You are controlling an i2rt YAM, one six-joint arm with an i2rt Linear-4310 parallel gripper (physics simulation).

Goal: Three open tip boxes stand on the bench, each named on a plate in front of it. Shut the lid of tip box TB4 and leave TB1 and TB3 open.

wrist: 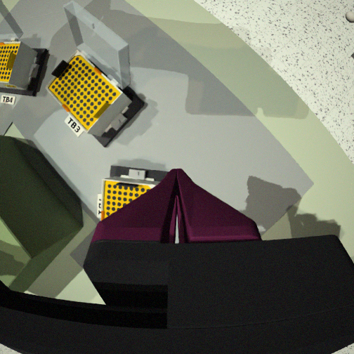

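Tip box TB4 (23, 68) is at the left edge, partly out of view, with yellow tip rack inside. Part of its clear lid (11, 21) shows raised behind it. Its name plate (8, 100) is in front. Tip box TB3 (85, 91) stands right of it, turned at an angle, its clear lid (95, 40) standing open. Tip box TB1 (124, 196) is lower down, partly hidden by the fingers; its lid cannot be made out. My gripper (176, 177) is shut and empty, its tips together over the right part of TB1 in the view, away from TB3 and TB4.
A large dark green block (37, 197) with slanted faces stands at the left, below TB4 and TB3 and left of TB1. A grey mat (220, 150) lies under the boxes. Speckled floor (320, 60) shows at the upper right. The gripper's shadow falls at the right.
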